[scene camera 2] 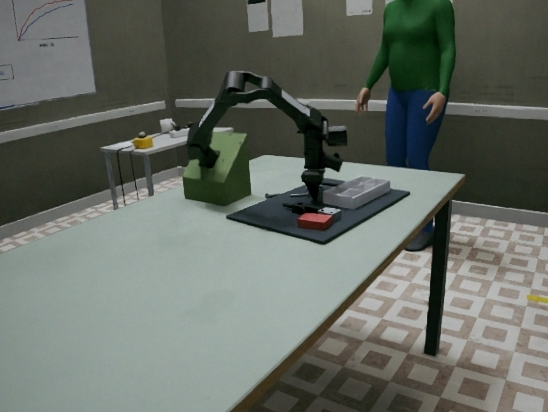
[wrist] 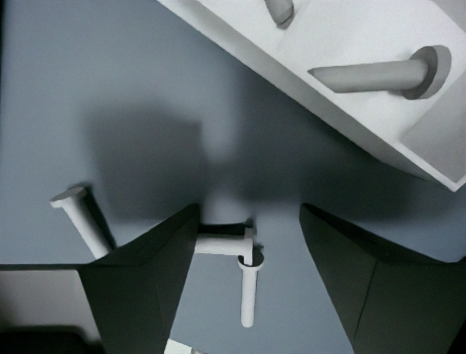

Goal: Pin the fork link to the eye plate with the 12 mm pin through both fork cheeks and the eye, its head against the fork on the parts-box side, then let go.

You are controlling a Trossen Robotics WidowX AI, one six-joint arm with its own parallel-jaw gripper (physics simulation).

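Places are measured from the arm's base along level axes (x right, y back, z down), in centimetres.
Pixels of known places: gripper, fingertip midpoint: [scene camera 2: 315, 196] [wrist: 249, 211]; arm's base at its link origin: [scene camera 2: 209, 158].
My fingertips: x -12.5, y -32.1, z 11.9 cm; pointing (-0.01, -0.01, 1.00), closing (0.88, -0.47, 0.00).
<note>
For each thing: its top centre in the pictures, then the offset to it from my fingertips. Level surfaces: height alone.
- thinner pin at its top centre: [wrist: 249, 306] dx +2.4, dy +4.5, dz -1.4 cm
- dark part at its top centre: [scene camera 2: 295, 203] dx +13.9, dy -2.1, dz -2.4 cm
- grey block with holes, top centre: [scene camera 2: 314, 217] dx +20.9, dy -13.1, dz -2.2 cm
- pale parts box at its top centre: [scene camera 2: 357, 185] dx -5.7, dy -11.6, dz -3.5 cm
- large pointed pin at its top centre: [wrist: 385, 74] dx +0.8, dy -7.5, dz -2.0 cm
- dark mat at its surface level: dz +0.0 cm
My gripper [scene camera 2: 316, 199] [wrist: 249, 211] is open and empty, pointing down low over the mat beside the parts box. In the wrist view, a headed pin [wrist: 220, 244] lies crosswise, its far end hidden by the left finger. Its head touches the head of a thinner pin [wrist: 247, 295], which lies lengthwise between the fingers' lines. Another headed pin [wrist: 86, 225] lies to the left, partly hidden by the finger. Which is the 12 mm pin I cannot tell. In the scene view, a dark part [scene camera 2: 299, 206], seemingly the fork link, lies by a grey block with holes [scene camera 2: 330, 213]; their fit is too small to tell.
The pale parts box [scene camera 2: 350, 200] [wrist: 280, 75] stands beside the gripper; inside are a large pointed pin [wrist: 375, 76] and part of another pin [wrist: 280, 11]. A red block [scene camera 2: 315, 221] sits near the front corner of the dark mat [scene camera 2: 270, 217] [wrist: 125, 60].
</note>
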